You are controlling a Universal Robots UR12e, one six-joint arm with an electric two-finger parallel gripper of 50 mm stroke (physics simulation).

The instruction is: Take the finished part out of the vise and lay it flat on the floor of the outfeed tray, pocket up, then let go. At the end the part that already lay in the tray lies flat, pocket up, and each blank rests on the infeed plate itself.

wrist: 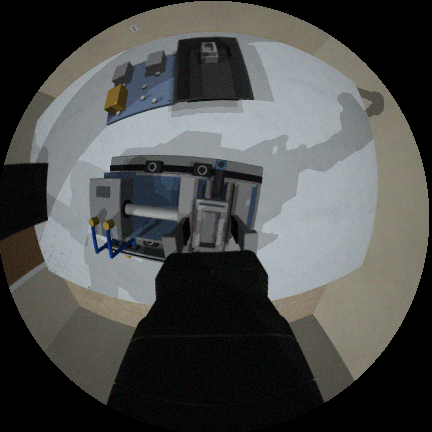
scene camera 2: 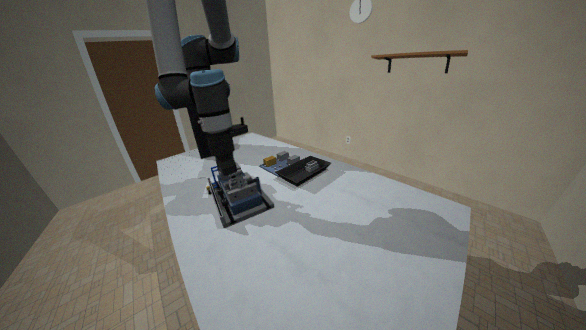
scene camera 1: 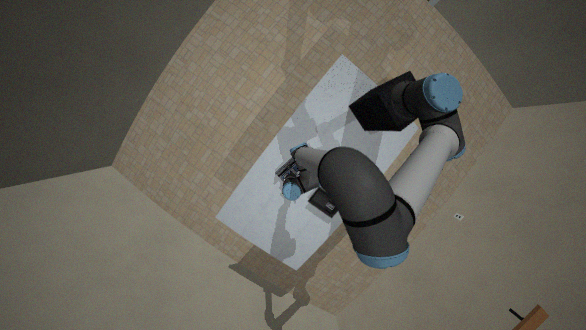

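Pixels of known places: gripper, fingertip midpoint: [wrist: 209, 224] [scene camera 2: 238, 183]; arm's base, link origin: [scene camera 1: 405, 100].
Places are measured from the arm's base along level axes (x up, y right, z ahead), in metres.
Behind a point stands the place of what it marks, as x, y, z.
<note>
The finished part [wrist: 212, 227] {-0.369, 0.251, 0.682}, a grey block with its pocket up, sits in the vise [wrist: 187, 197] {-0.374, 0.211, 0.661} [scene camera 2: 245, 197] {-0.409, 0.257, 0.724} between the jaws. My gripper [wrist: 209, 224] {-0.374, 0.248, 0.680} is open, with one finger on each side of the part; the fingers appear apart from it. In scene camera 2 the fingertips are hard to make out at the vise. The black outfeed tray [wrist: 215, 87] {-0.458, 0.002, 0.741} [scene camera 2: 295, 177] {-0.458, -0.010, 0.733} [scene camera 1: 320, 205] {-0.456, -0.054, 0.786} holds another part [wrist: 209, 52] {-0.426, -0.093, 0.748} [scene camera 2: 311, 166] {-0.431, -0.097, 0.763} [scene camera 1: 330, 205] {-0.438, -0.116, 0.746}, pocket up near its far end. Two grey blanks [wrist: 156, 62] {-0.427, -0.101, 0.634} [wrist: 123, 73] {-0.428, -0.116, 0.552} and a yellow block [wrist: 116, 98] {-0.426, -0.032, 0.541} [scene camera 2: 270, 161] {-0.437, -0.039, 0.544} stand on the blue infeed plate [wrist: 162, 90] {-0.462, -0.028, 0.634}.
The infeed plate adjoins the tray on its left in the wrist view. Blue hoses [wrist: 107, 248] {-0.421, 0.271, 0.456} with brass fittings rise at the vise's near left corner. A round bar [wrist: 152, 211] {-0.384, 0.218, 0.608} runs to the vise jaw. A dark arm-side block [wrist: 22, 200] {-0.351, 0.052, 0.087} shows at the left edge.
</note>
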